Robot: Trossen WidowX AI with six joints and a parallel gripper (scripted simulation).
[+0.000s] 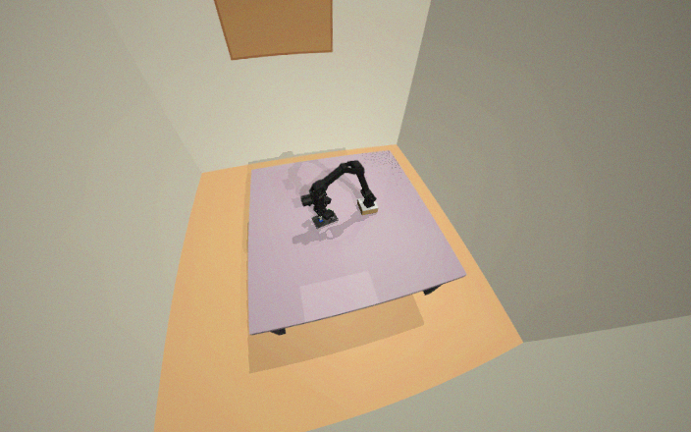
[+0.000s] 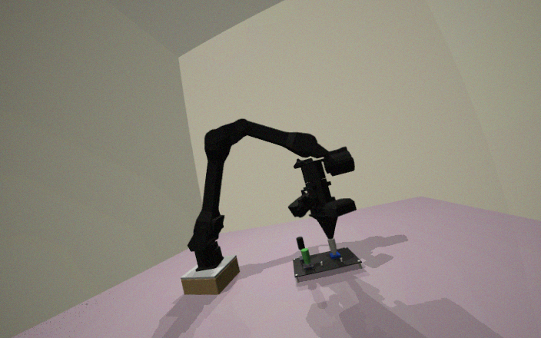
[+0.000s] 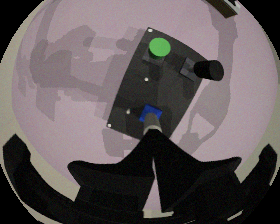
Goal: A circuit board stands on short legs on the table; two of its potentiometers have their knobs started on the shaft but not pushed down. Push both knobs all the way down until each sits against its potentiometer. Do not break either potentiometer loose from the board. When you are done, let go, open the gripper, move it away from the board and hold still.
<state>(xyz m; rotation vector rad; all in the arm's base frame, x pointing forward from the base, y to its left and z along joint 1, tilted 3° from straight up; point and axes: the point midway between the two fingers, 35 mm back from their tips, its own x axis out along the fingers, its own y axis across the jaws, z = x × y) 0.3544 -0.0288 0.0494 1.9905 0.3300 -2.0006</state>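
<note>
Right now my gripper tip is 2 cm above the white knob. Round my gripper tip: green knob: 7 cm behind, 3 cm to the right, 2 cm below.
</note>
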